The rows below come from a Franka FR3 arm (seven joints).
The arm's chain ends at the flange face. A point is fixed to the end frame.
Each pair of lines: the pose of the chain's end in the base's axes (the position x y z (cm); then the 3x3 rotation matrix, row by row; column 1 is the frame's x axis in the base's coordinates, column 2 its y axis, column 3 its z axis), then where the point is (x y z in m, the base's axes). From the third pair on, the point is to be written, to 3 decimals.
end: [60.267 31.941 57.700], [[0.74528 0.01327 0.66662], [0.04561 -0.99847 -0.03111], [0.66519 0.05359 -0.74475]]
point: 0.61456 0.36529 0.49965
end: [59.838 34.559 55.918], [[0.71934 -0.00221 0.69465], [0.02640 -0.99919 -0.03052], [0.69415 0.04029 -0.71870]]
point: 0.61388 0.39232 0.48299
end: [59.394 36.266 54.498], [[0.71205 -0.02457 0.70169], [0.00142 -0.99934 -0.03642], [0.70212 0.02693 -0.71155]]
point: 0.611 0.410 0.470
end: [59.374 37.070 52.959], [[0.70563 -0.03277 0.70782], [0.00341 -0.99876 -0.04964], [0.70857 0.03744 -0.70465]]
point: 0.612 0.417 0.454
